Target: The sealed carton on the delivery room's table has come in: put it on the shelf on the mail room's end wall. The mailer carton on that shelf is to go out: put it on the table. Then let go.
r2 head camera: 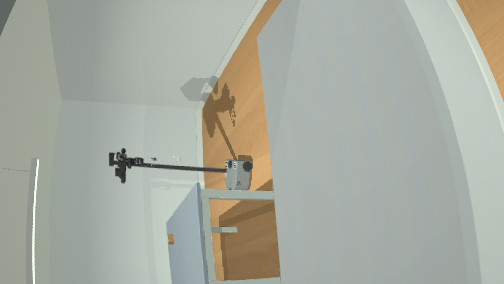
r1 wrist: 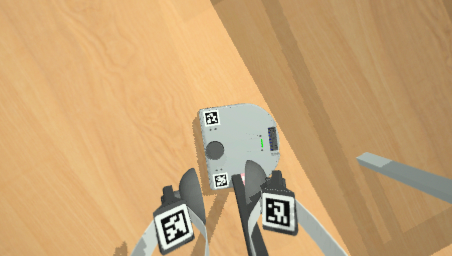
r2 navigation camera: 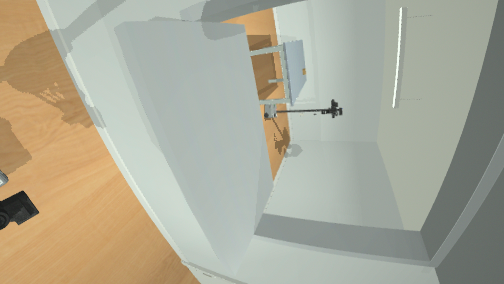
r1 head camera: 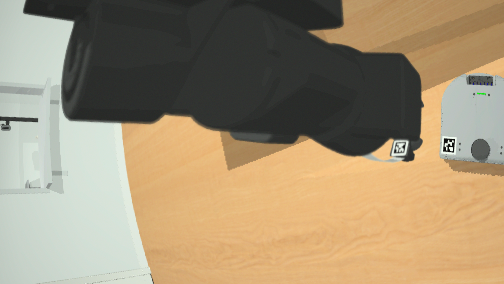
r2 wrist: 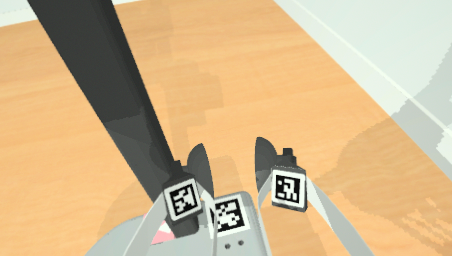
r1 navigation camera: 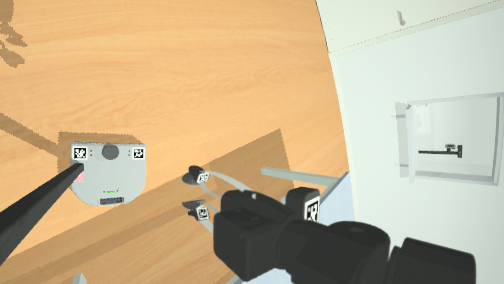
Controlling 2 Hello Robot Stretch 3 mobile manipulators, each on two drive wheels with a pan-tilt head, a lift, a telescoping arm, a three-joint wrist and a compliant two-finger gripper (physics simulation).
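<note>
r1's gripper is open with no thing between its fingers; it hangs above the floor near r1's own base. The sealed carton is a small orange-brown box on the blue table, well away from r1's gripper. It does not show in the r1 views. r2's gripper is open with no thing between its fingers, above r2's own base. The mailer carton and the end wall's shelf do not show in any current view.
A wall opening shows r2's dark mast beyond it. r1's base stands near the table's legs. A large pale grey panel fills much of r2's head and navigation views.
</note>
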